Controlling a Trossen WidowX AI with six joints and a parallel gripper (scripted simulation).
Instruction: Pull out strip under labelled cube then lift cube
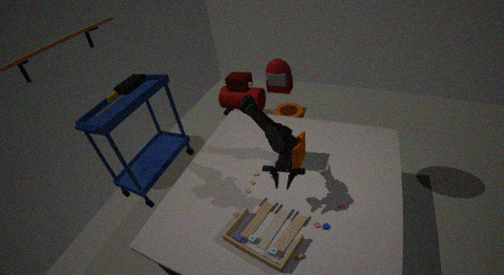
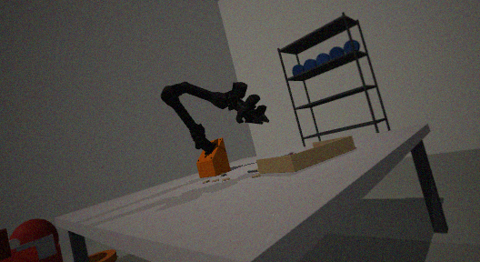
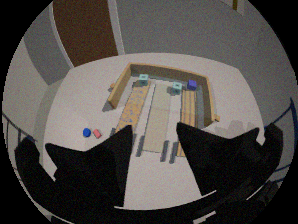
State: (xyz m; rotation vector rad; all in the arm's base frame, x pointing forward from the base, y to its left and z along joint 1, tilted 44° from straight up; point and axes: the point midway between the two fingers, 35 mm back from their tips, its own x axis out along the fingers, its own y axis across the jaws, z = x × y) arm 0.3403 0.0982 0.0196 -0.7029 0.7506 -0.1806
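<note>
Now: the blue piece 220 mm to the left of my gripper tip, 180 mm below it and 30 mm ahead of it.
</note>
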